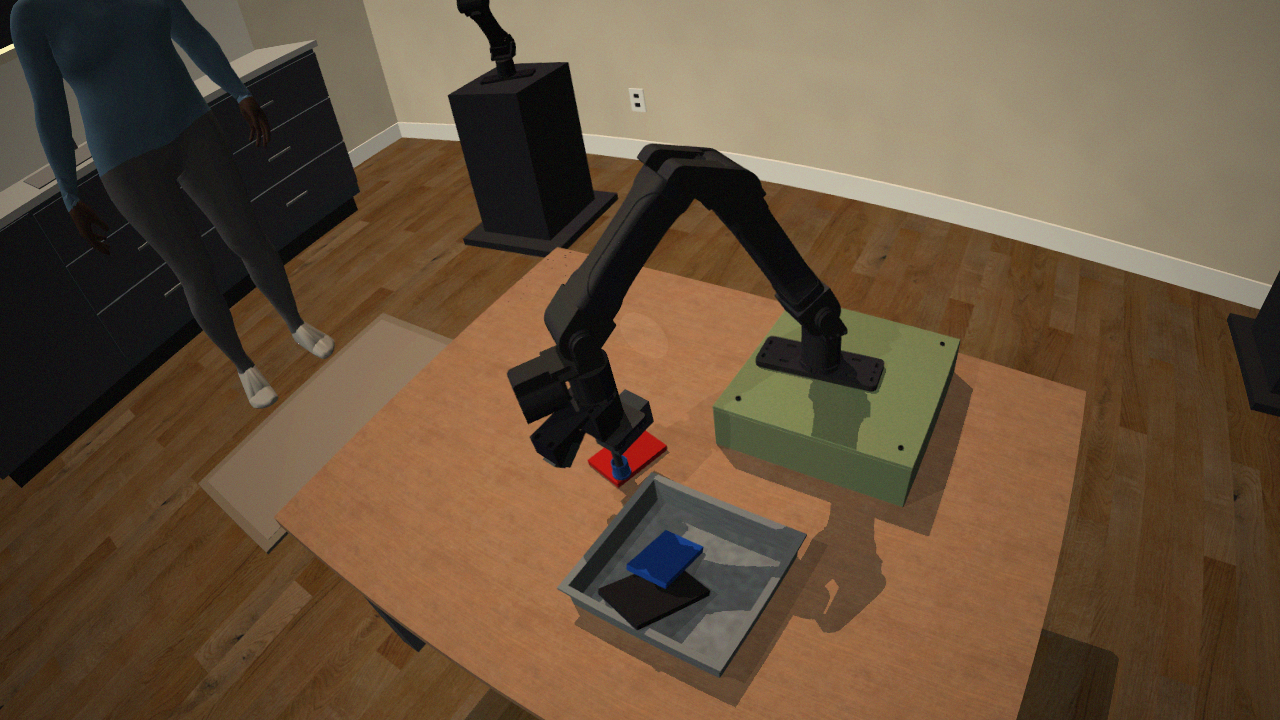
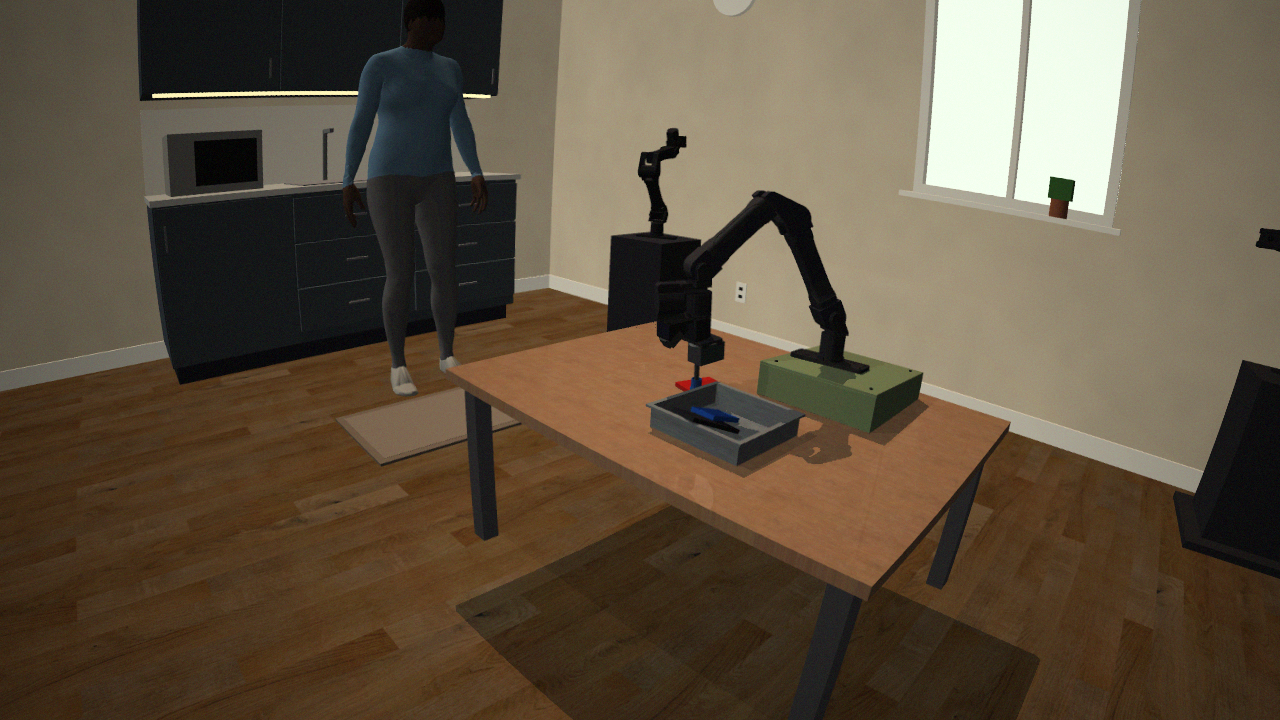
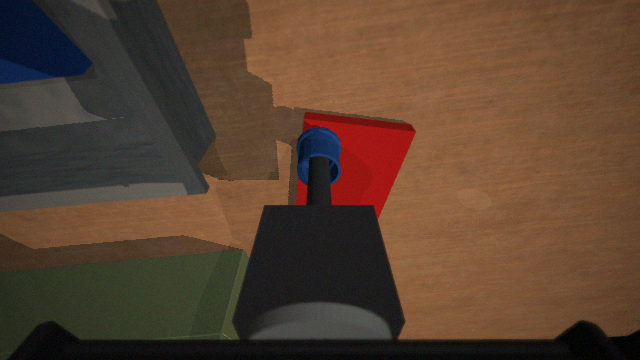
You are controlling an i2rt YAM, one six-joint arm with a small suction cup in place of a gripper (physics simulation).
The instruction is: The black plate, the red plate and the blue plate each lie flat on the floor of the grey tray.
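Seen in the pictures: hand, tool point: (image 1: 623, 476) (image 3: 319, 141); arm's base, link origin: (image 1: 820, 365) (image 2: 829, 362).
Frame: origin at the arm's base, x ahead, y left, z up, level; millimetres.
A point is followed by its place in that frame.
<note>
The red plate (image 1: 646, 447) @(y -217, x 194, z -68 mm) (image 2: 685, 383) @(y -269, x 240, z -68 mm) (image 3: 376, 152) @(y -265, x 241, z -68 mm) lies flat on the wooden table (image 1: 429, 502) @(y -494, x 427, z -78 mm), just behind the grey tray (image 1: 743, 573) @(y 10, x 348, z -75 mm) (image 2: 697, 436) @(y -54, x 494, z -53 mm) (image 3: 147, 67) @(y -166, x 323, z -46 mm). My suction cup (image 1: 619, 467) (image 2: 695, 379) @(y -228, x 252, z -77 mm) (image 3: 318, 136) points down and sits on the plate's top near one edge. The black plate (image 1: 649, 597) @(y -76, x 447, z -35 mm) lies on the tray floor. The blue plate (image 1: 663, 556) @(y -94, x 376, z -49 mm) (image 2: 713, 413) @(y -83, x 397, z -42 mm) (image 3: 26, 48) @(y -107, x 341, z -60 mm) rests tilted, partly on the black plate.
The green base block (image 1: 832, 420) @(y 54, x 114, z 8 mm) (image 2: 836, 389) @(y 89, x 159, z -4 mm) (image 3: 111, 291) @(y 0, x 152, z -44 mm) carrying the arm stands right beside the red plate and behind the tray. A person (image 1: 133, 107) (image 2: 412, 179) stands off the table by the dark cabinets. A second arm on a black pedestal (image 1: 523, 152) stands behind.
</note>
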